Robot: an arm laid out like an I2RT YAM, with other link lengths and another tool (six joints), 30 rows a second.
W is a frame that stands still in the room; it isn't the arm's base.
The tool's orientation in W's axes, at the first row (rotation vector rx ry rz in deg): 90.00 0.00 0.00
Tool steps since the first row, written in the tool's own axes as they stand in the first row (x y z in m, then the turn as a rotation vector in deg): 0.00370 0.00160 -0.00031 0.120 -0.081 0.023; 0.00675 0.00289 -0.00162 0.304 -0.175 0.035; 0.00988 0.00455 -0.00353 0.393 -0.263 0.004; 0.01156 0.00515 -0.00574 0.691 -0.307 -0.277; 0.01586 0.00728 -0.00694 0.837 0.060 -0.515; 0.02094 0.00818 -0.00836 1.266 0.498 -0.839; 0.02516 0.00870 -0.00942 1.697 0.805 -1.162; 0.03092 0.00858 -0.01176 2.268 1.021 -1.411; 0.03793 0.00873 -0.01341 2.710 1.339 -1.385; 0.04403 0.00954 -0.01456 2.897 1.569 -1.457; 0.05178 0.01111 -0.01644 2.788 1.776 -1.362; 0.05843 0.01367 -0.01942 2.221 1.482 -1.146
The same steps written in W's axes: 0.00370 0.00031 0.00160 0.120 -0.023 -0.081; 0.00675 0.00162 0.00289 0.304 -0.035 -0.175; 0.00988 0.00353 0.00455 0.393 -0.004 -0.263; 0.01156 0.00574 0.00515 0.691 0.277 -0.307; 0.01586 0.00694 0.00728 0.837 0.515 0.060; 0.02094 0.00836 0.00818 1.266 0.839 0.498; 0.02516 0.00942 0.00870 1.697 1.162 0.805; 0.03092 0.01176 0.00858 2.268 1.411 1.021; 0.03793 0.01341 0.00873 2.710 1.385 1.339; 0.04403 0.01456 0.00954 2.897 1.457 1.569; 0.05178 0.01644 0.01111 2.788 1.362 1.776; 0.05843 0.01942 0.01367 2.221 1.146 1.482
